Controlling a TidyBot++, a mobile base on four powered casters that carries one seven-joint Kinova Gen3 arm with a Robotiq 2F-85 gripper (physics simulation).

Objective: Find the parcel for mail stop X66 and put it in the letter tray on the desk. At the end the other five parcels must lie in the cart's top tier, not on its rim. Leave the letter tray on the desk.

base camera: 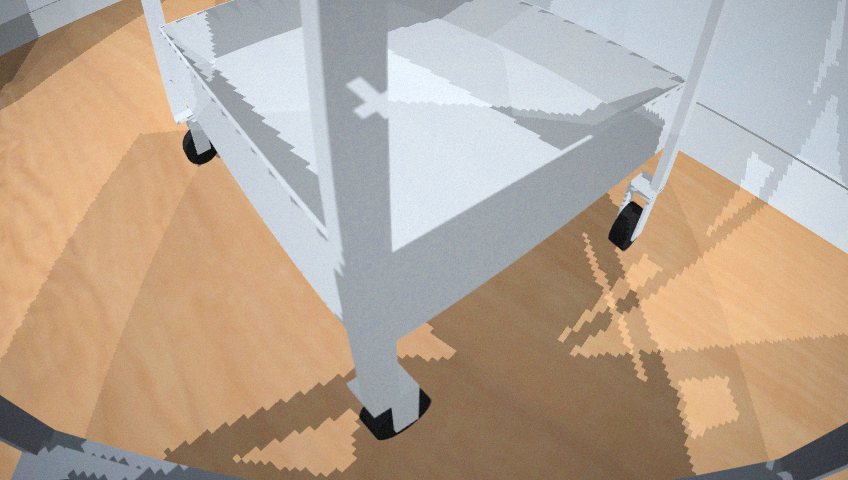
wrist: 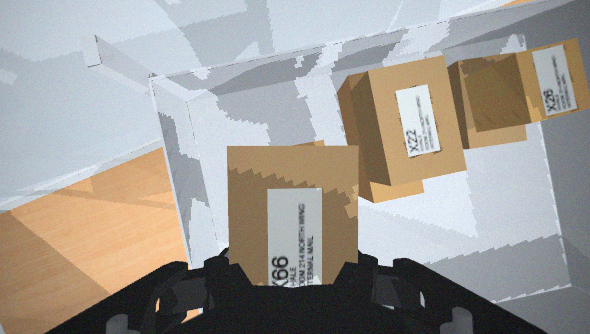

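My gripper is shut on the X66 parcel, a brown box with a white label reading X66. It holds the box above the white top tier of the cart, near its left side wall in the wrist view. A sliver of another brown parcel shows behind the held box. The X22 parcel is right of it, with part of a brown box showing beneath. The X26 parcel is at the upper right, beside a lower brown box. The letter tray and desk do not show.
In the base camera view, the cart's near post stands in front of its lower tier. Black casters rest on the wooden floor. Pale panels stand behind the cart on the right.
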